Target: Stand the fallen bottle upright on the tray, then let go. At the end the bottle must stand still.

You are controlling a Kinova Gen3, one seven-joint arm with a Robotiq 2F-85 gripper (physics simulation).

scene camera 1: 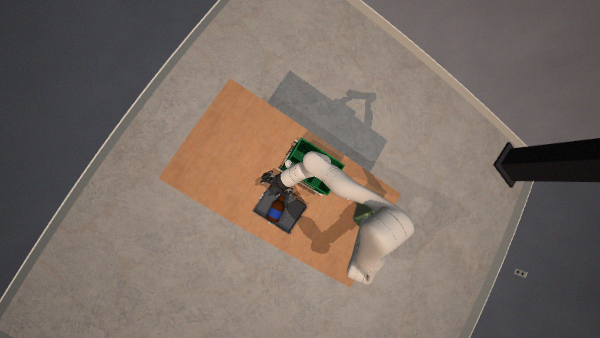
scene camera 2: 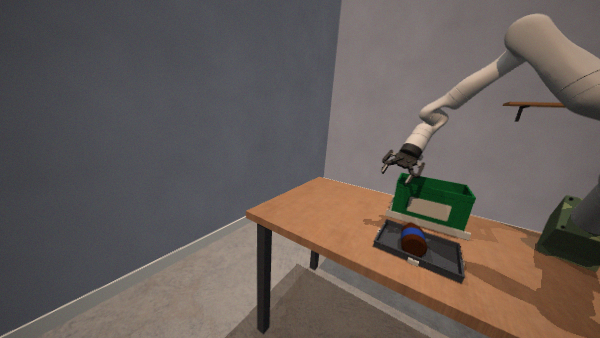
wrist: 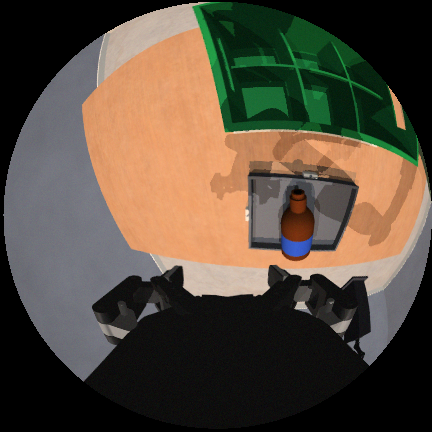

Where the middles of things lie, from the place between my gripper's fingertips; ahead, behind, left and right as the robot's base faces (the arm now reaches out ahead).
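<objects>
The green crate (scene camera 2: 446,203) is 90 mm behind my hand, 240 mm to the right of it and 130 mm below it. There's also a dark grey tray (scene camera 2: 443,256), and that's 140 mm behind my hand, 40 mm to the left and 200 mm below. With the brown bottle (wrist: 297,221), my hand is 120 mm past it, 50 mm to the right of it and 170 mm above it.
</objects>
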